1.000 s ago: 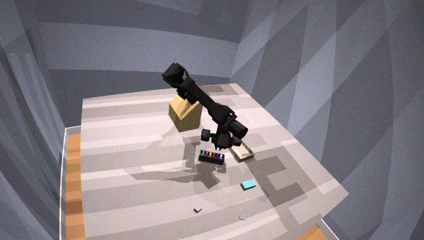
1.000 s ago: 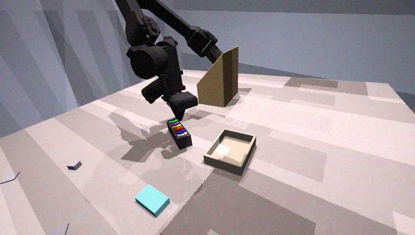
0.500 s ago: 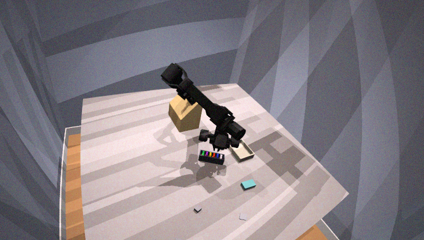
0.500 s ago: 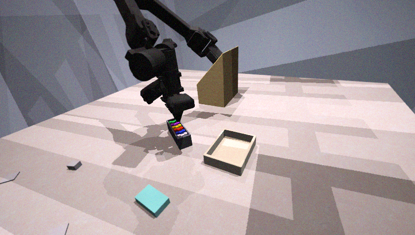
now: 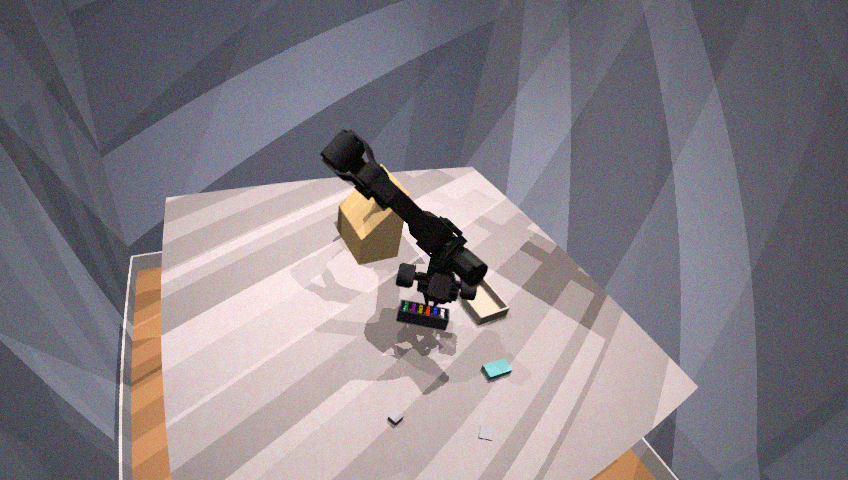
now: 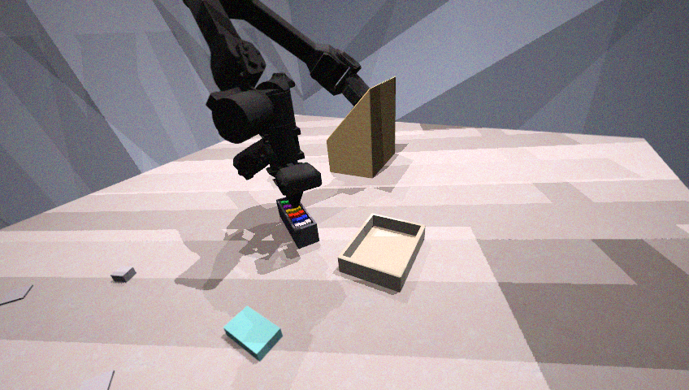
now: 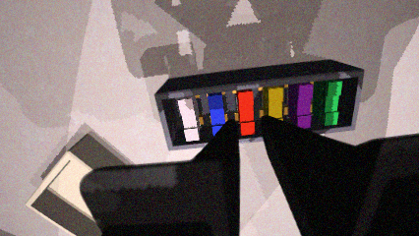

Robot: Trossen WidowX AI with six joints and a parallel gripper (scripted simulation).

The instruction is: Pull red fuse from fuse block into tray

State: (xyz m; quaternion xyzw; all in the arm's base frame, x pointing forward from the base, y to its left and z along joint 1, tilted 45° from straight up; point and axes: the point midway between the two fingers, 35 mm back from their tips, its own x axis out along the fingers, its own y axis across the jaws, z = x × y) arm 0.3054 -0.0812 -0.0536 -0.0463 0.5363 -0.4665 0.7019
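The red fuse lies 30 mm below my gripper tip. Round my gripper tip: cyan slab 210 mm ahead, 70 mm to the left, 50 mm below; then beige tray 180 mm to the left, 60 mm below; then small grey piece 210 mm to the right, 210 mm ahead, 50 mm below.
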